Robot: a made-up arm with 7 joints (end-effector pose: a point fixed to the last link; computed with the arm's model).
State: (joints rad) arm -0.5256 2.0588 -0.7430 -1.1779 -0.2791 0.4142 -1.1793
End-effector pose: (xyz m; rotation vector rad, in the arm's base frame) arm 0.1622 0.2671 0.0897 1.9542 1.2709 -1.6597
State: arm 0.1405 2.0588 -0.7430 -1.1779 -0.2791 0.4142 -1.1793
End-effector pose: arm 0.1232 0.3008 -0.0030 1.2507 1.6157 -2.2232
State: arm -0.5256 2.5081 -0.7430 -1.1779 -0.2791 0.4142 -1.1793
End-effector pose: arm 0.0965 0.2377 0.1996 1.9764 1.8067 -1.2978
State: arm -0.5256 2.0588 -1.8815 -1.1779 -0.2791 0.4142 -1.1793
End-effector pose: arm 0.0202 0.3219 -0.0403 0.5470 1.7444 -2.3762
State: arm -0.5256 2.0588 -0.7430 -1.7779 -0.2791 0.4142 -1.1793
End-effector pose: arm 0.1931 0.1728 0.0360 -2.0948 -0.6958 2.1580
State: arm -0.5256 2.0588 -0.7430 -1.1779 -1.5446 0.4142 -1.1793
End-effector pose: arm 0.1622 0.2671 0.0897 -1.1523 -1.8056 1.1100
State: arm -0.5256 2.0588 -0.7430 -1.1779 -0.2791 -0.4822 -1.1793
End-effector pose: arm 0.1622 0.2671 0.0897 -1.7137 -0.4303 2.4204
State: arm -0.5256 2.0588 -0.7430 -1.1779 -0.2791 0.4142 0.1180
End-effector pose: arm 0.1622 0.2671 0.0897 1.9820 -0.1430 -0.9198
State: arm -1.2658 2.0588 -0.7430 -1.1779 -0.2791 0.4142 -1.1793
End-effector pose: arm 0.1245 0.2290 0.1942 2.4489 0.7761 -0.8984
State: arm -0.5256 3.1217 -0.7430 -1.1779 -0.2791 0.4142 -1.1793
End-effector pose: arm 0.0162 0.1168 0.3029 -1.8496 -2.4504 0.6600
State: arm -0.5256 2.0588 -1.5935 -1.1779 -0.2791 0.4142 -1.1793
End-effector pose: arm 0.0701 0.3166 -0.0222 0.9484 1.6669 -2.2511
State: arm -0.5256 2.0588 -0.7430 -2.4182 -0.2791 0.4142 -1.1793
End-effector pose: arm 0.1544 0.0670 -0.0059 -1.7139 0.0704 2.1292
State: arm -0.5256 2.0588 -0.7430 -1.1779 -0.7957 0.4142 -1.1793
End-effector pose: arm 0.1622 0.2671 0.0897 -1.8409 -1.7296 1.6297
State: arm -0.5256 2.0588 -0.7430 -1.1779 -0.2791 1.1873 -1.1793
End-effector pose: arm 0.1622 0.2671 0.0897 1.7514 1.6644 -0.7464
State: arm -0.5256 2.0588 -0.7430 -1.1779 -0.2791 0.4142 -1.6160
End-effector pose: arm 0.1622 0.2671 0.0897 1.7614 1.7955 -1.8426
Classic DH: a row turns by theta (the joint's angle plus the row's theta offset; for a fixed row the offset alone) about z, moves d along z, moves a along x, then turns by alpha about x. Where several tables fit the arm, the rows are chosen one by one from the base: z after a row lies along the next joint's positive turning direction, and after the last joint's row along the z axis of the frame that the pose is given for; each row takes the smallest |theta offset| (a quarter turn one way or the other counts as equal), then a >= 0, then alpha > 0; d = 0 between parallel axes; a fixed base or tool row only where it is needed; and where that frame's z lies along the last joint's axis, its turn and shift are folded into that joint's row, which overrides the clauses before.
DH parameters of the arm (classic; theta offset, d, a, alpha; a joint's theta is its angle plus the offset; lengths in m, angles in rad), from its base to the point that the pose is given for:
base (fixed): 0 0 0 -1.2217
joint 1: 1.5708 0 0 1.5708
joint 2: 1.2217 0 0 -1.5708
joint 3: -1.5708 -0.1731 0.0194 -1.5708
joint 4: 0 0 -0.0229 1.5708
joint 5: 0 -0.1895 0 -1.5708
joint 6: 0 0 0 1.5708
joint 7: 0 0 0 0

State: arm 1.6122 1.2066 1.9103 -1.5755 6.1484 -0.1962 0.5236
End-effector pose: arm 0.0242 0.2363 0.1591 1.7427 -1.1334 -0.7725
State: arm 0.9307 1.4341 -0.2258 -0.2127 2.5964 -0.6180 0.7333
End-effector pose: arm -0.1203 0.3442 -0.0180 1.3144 -2.0424 1.4144
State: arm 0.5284 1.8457 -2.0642 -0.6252 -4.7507 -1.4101 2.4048
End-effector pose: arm -0.1079 0.3392 0.0385 0.0077 -0.6370 1.4172
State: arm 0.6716 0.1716 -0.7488 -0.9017 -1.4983 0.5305 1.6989
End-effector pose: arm -0.0893 -0.0477 -0.3296 0.1885 -0.2976 -0.1827
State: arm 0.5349 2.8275 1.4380 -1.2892 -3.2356 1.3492 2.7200
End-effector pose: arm 0.1824 -0.0878 0.2418 -0.5124 0.7204 1.6050
